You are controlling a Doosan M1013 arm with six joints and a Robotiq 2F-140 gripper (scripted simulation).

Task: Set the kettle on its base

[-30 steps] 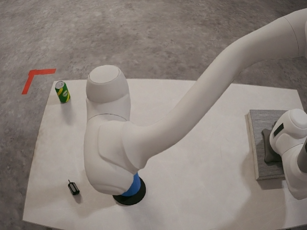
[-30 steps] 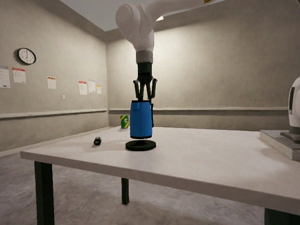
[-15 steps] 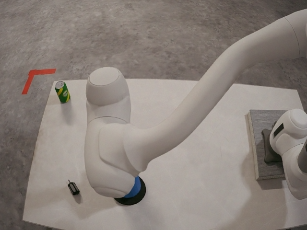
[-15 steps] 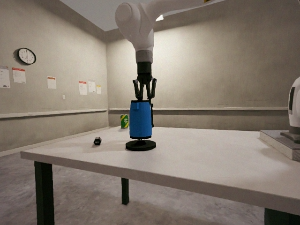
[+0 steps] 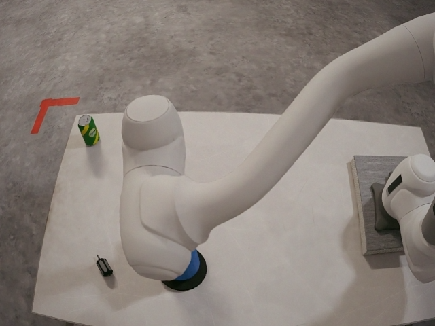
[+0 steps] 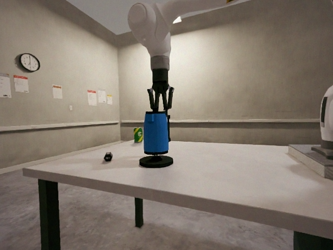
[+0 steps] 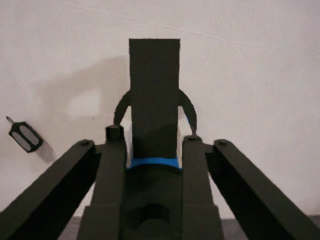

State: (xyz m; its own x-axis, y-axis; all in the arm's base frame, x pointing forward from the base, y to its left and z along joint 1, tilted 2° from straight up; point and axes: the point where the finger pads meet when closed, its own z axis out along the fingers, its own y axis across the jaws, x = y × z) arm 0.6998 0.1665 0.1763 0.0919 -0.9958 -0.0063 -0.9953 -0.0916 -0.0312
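My gripper is now 60 mm above the blue kettle and 30 mm to the right of it. The rest, counted from my hand: green can: 410 mm ahead, 380 mm to the right, 140 mm below; round black base: 190 mm below, 60 mm to the left.
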